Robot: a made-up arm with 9 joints. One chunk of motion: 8 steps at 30 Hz.
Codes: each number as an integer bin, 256 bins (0 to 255) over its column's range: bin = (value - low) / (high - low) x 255, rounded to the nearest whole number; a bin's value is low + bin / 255 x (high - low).
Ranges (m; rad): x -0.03..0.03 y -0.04..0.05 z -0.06..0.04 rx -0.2..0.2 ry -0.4..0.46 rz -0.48..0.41
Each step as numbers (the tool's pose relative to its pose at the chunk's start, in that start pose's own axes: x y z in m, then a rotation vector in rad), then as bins.
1 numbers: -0.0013 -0.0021 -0.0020 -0.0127 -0.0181 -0.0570
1 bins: 122 107 148 119 113 121
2 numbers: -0.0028 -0.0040 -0.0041 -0.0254 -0.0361 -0.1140
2 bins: 116 102 143 111 108 105
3 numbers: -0.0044 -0.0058 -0.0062 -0.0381 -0.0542 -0.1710
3 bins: 109 97 137 103 103 89
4 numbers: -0.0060 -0.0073 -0.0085 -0.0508 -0.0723 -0.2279
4 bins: 102 93 131 95 97 72
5 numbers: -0.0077 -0.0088 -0.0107 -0.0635 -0.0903 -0.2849
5 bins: 95 88 126 87 92 56
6 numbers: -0.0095 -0.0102 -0.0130 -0.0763 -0.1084 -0.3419
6 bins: 87 84 120 79 86 40
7 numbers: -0.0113 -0.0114 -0.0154 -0.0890 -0.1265 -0.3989
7 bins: 79 81 114 71 81 23
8 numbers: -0.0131 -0.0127 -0.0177 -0.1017 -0.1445 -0.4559
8 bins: 72 77 108 63 76 7
